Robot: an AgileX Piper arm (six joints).
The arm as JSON. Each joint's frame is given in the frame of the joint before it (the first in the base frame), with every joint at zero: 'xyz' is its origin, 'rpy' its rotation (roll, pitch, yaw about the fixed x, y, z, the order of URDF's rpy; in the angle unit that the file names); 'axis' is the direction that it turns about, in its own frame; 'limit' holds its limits. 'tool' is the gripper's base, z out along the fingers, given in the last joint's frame.
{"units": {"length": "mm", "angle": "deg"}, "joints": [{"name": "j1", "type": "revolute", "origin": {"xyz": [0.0, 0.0, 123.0], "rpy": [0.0, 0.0, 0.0]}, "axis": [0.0, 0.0, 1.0], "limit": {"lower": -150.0, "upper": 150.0}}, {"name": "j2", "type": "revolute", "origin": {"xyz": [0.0, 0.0, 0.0], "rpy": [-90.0, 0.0, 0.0]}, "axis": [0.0, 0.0, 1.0], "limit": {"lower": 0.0, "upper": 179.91}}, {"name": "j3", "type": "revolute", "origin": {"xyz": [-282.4, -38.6, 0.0], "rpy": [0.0, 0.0, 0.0]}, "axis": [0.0, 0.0, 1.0], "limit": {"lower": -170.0, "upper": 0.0}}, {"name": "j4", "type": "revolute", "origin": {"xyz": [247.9, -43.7, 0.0], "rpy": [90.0, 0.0, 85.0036]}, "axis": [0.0, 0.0, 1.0], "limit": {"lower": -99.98, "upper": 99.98}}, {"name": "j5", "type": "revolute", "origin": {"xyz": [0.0, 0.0, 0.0], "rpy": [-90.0, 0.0, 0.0]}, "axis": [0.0, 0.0, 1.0], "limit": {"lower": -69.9, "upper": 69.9}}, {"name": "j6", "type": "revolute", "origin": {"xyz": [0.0, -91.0, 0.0], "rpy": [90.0, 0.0, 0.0]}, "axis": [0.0, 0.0, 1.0], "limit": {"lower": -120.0, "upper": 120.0}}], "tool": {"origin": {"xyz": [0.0, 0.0, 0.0], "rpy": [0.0, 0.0, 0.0]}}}
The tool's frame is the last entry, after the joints.
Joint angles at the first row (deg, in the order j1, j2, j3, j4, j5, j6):
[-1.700 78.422 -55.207 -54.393 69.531 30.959]
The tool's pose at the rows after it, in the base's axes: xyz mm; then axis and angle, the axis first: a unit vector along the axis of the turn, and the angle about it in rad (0 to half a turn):
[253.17 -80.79 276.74 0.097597 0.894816 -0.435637 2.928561]
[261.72 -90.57 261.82 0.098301 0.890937 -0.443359 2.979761]
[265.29 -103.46 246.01 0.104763 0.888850 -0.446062 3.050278]
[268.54 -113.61 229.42 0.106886 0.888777 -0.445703 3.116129]
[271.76 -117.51 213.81 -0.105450 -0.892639 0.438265 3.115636]
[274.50 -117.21 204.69 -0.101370 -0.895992 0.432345 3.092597]
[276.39 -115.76 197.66 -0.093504 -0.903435 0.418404 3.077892]
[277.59 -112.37 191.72 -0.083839 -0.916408 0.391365 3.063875]
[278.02 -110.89 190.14 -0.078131 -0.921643 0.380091 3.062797]
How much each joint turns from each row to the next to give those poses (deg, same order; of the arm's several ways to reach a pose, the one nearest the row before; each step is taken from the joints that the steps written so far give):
[-0.361 4.586 -0.119 -2.974 -0.349 2.354]
[-1.888 3.730 -0.210 -1.210 -0.516 0.832]
[-2.600 3.401 0.000 -0.290 -0.052 0.122]
[-1.983 3.408 0.000 -0.066 -0.138 0.084]
[-0.836 2.926 0.001 0.852 -0.298 -0.002]
[0.011 1.666 -0.037 0.641 -0.357 0.001]
[0.000 0.970 0.001 1.489 -1.053 -1.124]
[0.001 0.465 -0.095 3.231 -1.536 -2.613]
[-0.002 -0.001 0.003 1.262 -0.794 -1.259]

